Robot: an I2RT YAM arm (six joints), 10 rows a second.
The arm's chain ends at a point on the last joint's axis. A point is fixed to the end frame.
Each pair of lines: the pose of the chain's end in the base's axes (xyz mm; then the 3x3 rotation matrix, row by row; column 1 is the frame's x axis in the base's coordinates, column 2 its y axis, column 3 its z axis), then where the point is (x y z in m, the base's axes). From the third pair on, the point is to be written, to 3 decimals.
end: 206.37 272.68 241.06; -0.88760 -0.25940 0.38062; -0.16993 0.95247 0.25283; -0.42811 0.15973 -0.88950
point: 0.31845 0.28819 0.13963
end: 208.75 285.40 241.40; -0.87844 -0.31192 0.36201; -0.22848 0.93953 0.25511; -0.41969 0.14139 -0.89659
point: 0.31935 0.30506 0.13907
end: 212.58 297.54 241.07; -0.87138 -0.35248 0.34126; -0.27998 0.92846 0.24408; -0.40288 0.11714 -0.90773
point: 0.321 0.319 0.137
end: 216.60 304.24 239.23; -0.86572 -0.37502 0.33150; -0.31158 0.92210 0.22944; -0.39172 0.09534 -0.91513
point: 0.324 0.326 0.134
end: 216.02 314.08 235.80; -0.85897 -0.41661 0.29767; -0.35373 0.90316 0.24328; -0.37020 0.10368 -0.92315
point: 0.320 0.341 0.128
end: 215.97 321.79 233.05; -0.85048 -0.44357 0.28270; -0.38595 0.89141 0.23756; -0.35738 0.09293 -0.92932
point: 0.318 0.350 0.124
